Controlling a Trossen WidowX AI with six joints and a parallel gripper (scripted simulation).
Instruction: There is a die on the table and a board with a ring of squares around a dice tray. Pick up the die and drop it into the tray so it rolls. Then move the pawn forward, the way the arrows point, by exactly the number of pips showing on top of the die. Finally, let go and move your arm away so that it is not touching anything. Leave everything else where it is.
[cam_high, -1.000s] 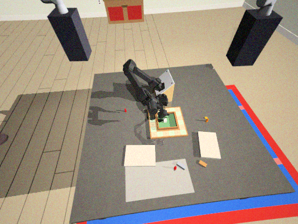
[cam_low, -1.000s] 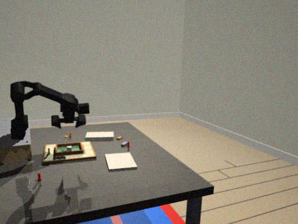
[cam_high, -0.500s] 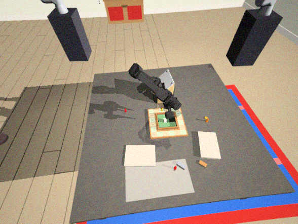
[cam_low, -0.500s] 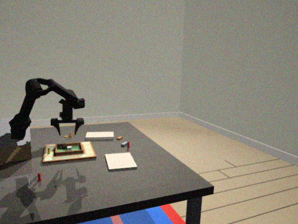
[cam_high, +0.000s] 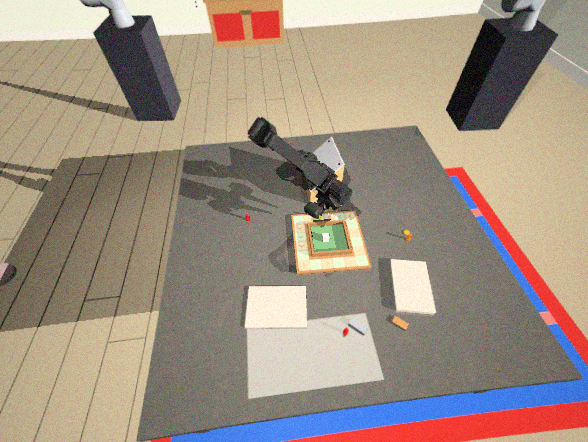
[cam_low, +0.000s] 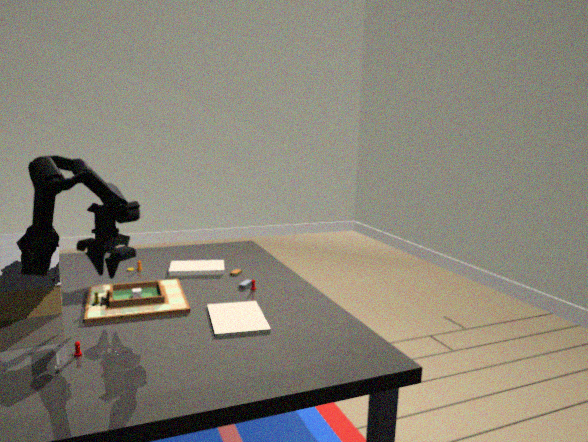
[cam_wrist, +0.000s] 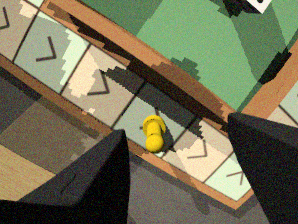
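My gripper tip is now 6 cm above the yellow pawn, 3 cm past it and 1 cm to the left of it. From my gripper tip the other things lie so: grey block: 44 cm ahead, 8 cm to the left, 8 cm below; then white die: 8 cm ahead, 6 cm below; then green dice tray: 8 cm below, 8 cm ahead, 2 cm to the left.
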